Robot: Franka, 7 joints.
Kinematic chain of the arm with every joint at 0, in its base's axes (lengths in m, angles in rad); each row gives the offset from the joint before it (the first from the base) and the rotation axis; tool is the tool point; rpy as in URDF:
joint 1: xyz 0 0 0.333 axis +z
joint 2: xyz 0 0 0 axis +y
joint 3: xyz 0 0 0.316 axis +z
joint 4: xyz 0.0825 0 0 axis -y
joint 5: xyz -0.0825 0 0.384 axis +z
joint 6: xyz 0 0 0 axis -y
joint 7: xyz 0.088 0 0 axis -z
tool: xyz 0 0 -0.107 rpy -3.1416 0 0
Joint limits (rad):
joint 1: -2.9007..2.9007
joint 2: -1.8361..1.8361
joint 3: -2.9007..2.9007
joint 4: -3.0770..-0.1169
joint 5: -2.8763..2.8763
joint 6: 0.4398..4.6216
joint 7: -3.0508..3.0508
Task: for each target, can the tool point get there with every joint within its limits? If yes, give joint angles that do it. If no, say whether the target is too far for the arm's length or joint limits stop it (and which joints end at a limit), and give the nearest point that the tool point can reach.
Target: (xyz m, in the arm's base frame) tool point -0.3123 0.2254 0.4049
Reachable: yes | joints 0.9636 -1.4373 1.7169 -2.5039 1.8580 3.7373 -0.6299
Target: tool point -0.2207 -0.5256 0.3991
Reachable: yes | joints -0.7166 0.2359 -1.2175 -2.1476 1.4852 2.7375 -1.3281
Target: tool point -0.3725 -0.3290 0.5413
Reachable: yes | joints -0.8857 -0.4485 -1.0973 -2.1672 1.3171 3.8009 -2.5563
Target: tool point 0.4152 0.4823 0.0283
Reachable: yes | joints 1.3789 1.1755 -0.4477 -1.7183 -2.3284 1.6758 2.2115
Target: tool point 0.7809 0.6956 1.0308
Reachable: no: too far | nearest point 0.5329 0.4747 0.8092 | short by 0.399 m
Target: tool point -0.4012 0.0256 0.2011
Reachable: yes | joints -2.1076 0.2120 -0.9333 -2.6423 1.3390 2.8079 -2.5042
